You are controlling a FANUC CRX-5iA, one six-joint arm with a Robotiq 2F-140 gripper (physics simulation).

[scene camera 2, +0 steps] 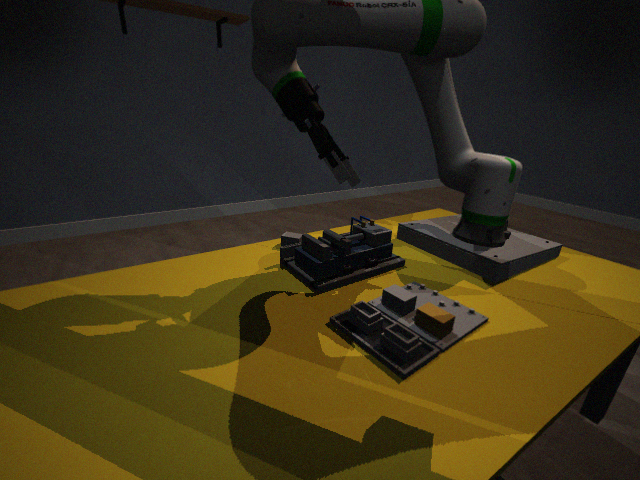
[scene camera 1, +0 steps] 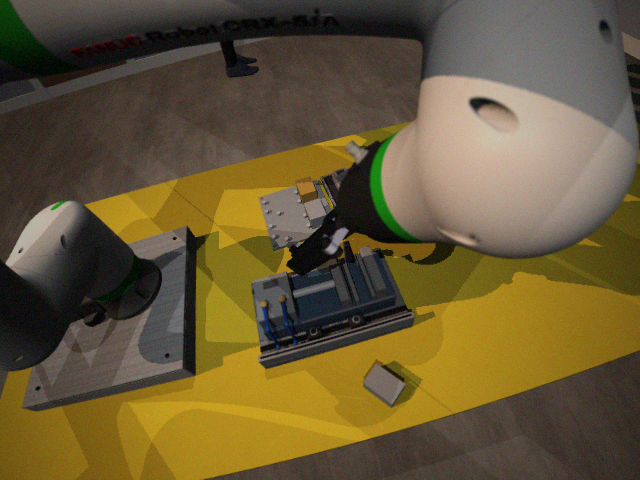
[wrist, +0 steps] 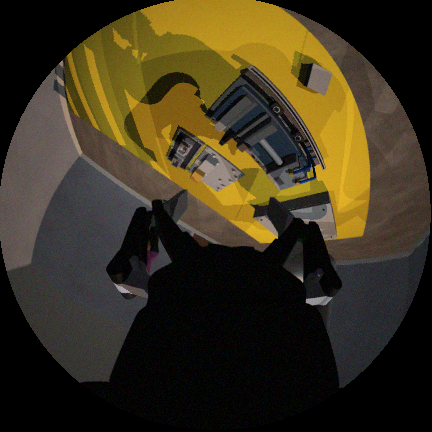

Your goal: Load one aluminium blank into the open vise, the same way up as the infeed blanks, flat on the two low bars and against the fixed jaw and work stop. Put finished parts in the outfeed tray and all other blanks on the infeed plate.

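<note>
My gripper (scene camera 1: 310,252) (scene camera 2: 347,174) (wrist: 227,201) is open and empty, high above the table. A grey aluminium blank (scene camera 1: 315,211) (scene camera 2: 399,299) and an orange block (scene camera 1: 306,190) (scene camera 2: 434,319) (wrist: 197,176) stand on the pinned infeed plate (scene camera 1: 284,206) (scene camera 2: 465,323) (wrist: 230,175). The vise (scene camera 1: 316,305) (scene camera 2: 371,254) (wrist: 286,146) is open, with no blank seen between its jaws. Its two low bars cannot be made out. The dark outfeed tray (scene camera 2: 366,350) holds two hollow finished parts (scene camera 2: 367,314) (scene camera 2: 402,339). The gripper partly hides the tray in scene camera 1.
A loose grey block (scene camera 1: 383,383) (scene camera 2: 291,238) (wrist: 319,79) lies on the yellow table beyond the vise from the infeed plate. The dark upright work stop (scene camera 1: 348,252) rises beside the vise jaws. Blue hoses (scene camera 1: 267,322) stand at the vise's base-side end, facing the robot's mounting plate (scene camera 1: 170,258).
</note>
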